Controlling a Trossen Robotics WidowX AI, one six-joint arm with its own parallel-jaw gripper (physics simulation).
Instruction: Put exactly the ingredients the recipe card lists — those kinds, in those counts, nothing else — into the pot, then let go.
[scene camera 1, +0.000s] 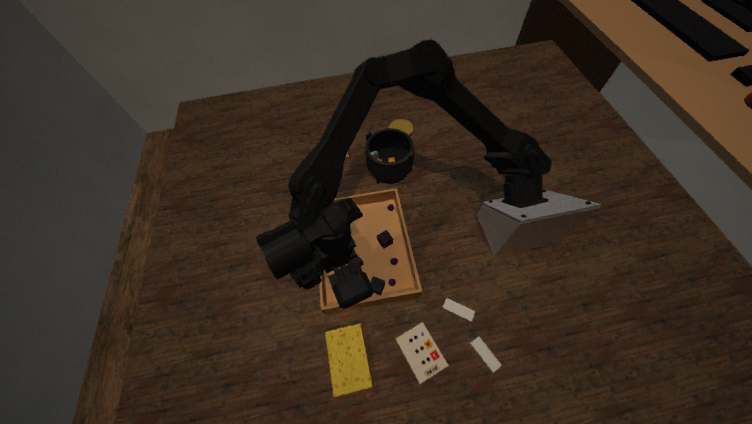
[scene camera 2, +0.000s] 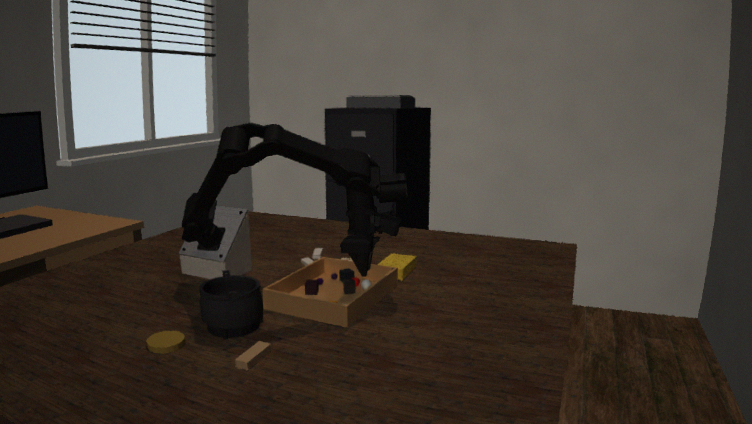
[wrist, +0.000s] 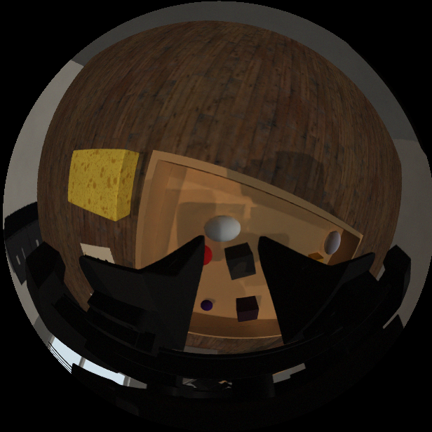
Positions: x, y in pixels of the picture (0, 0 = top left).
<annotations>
My gripper shows in scene camera 1, in scene camera 2 and in the wrist view (231, 241). One and the same spot on my gripper: (scene camera 1: 338, 275) is (scene camera 2: 372, 238).
</annotations>
